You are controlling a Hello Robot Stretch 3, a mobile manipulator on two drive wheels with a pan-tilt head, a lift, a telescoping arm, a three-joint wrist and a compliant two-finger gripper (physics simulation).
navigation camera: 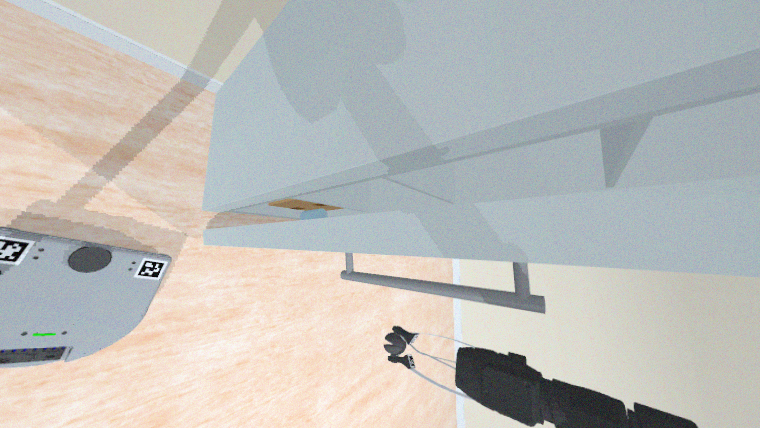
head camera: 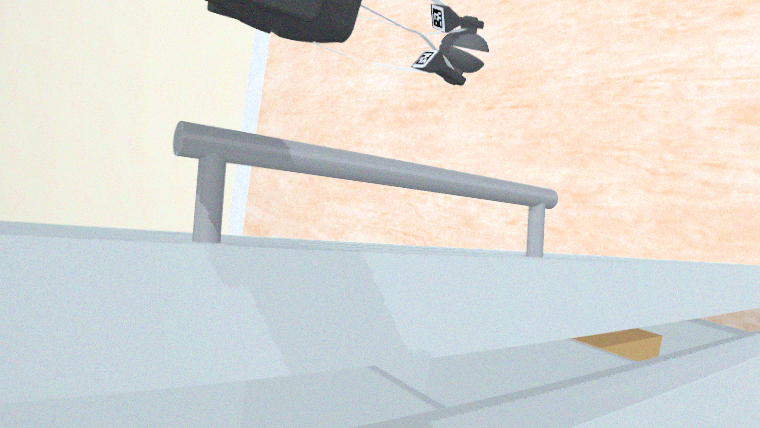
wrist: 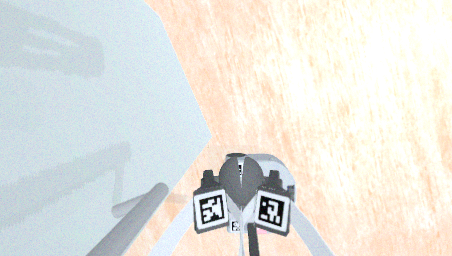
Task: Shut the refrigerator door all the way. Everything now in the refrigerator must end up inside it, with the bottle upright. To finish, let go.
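Observation:
The refrigerator door is ajar, with a narrow gap between it and the refrigerator body. Its grey bar handle is on the outer face. Through the gap show an orange-brown box and part of a light blue thing. I cannot tell whether that is the bottle, or if the bottle is upright. My gripper is shut and empty, its fingertips together, outside the door and apart from the handle.
My wheeled base stands on the wood-patterned floor, beyond the door's free edge. A cream wall with a white skirting strip is on the side my arm reaches in from.

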